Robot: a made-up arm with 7 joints. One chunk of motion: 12 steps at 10 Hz.
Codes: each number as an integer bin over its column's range. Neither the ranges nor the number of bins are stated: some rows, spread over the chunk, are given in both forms.
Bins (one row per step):
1: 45 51 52 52 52 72 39
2: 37 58 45 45 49 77 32
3: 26 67 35 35 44 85 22
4: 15 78 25 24 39 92 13
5: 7 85 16 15 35 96 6
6: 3 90 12 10 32 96 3
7: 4 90 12 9 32 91 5
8: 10 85 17 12 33 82 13
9: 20 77 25 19 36 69 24
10: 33 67 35 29 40 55 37
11: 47 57 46 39 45 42 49
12: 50 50 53 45 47 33 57
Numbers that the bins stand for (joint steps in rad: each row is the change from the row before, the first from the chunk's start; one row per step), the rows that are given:
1: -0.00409 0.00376 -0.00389 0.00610 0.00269 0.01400 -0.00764
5: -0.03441 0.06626 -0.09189 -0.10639 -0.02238 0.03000 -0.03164
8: -0.03202 0.06626 -0.08944 -0.11552 -0.02533 0.02067 -0.02655
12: -0.00010 0.00192 -0.00144 -0.01518 -0.00469 -0.01200 0.00545
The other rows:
2: -0.01047 0.01663 -0.02100 -0.01518 -0.00174 0.01733 -0.01273
3: -0.01925 0.03317 -0.04544 -0.04559 -0.00911 0.02267 -0.02000
4: -0.02803 0.05339 -0.06989 -0.07903 -0.01648 0.02733 -0.02655
6: -0.03761 0.07545 -0.10167 -0.12160 -0.02681 0.03000 -0.03382
7: -0.03681 0.07545 -0.10167 -0.12464 -0.02681 0.02667 -0.03236
9: -0.02404 0.05156 -0.06989 -0.09423 -0.02091 0.01200 -0.01855
10: -0.01367 0.03317 -0.04544 -0.06383 -0.01501 0.00267 -0.00909
11: -0.00249 0.01479 -0.01856 -0.03342 -0.00764 -0.00600 -0.00036

